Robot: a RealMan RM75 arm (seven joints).
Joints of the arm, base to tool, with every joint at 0 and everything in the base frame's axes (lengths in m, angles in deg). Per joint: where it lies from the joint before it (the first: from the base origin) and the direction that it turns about. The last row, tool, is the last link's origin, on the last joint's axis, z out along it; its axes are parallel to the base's.
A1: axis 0 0 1 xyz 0.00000 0.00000 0.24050
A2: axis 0 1 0 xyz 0.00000 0.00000 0.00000
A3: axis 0 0 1 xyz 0.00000 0.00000 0.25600
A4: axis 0 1 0 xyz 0.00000 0.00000 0.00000
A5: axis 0 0 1 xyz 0.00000 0.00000 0.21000
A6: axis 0 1 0 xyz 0.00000 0.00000 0.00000
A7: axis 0 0 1 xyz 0.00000 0.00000 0.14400
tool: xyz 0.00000 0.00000 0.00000
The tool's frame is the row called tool.
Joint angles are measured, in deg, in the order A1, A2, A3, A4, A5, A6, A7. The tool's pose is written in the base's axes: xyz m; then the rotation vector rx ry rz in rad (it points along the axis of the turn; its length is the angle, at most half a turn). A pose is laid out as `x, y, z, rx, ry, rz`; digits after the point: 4 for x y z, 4 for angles.
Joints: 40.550, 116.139, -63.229, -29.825, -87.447, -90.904, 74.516
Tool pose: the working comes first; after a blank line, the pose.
Where each joint sits with the arm in this pose, in the base's axes (m; each line is computed from the numbers above, not from the rounded line before):
A1: 0.0000 0.0000 0.2405
A2: 0.0000 0.0000 0.2405
A3: 0.1746 0.1494 0.1277
A4: 0.1746 0.1494 0.1277
A5: 0.2540 0.3401 0.0897
A6: 0.2540 0.3401 0.0897
A7: 0.1635 0.3531 -0.0215
the tool: 0.1635 0.3531 -0.0215

0.1635, 0.3531, -0.0215, -2.9128, 0.2655, 1.0468
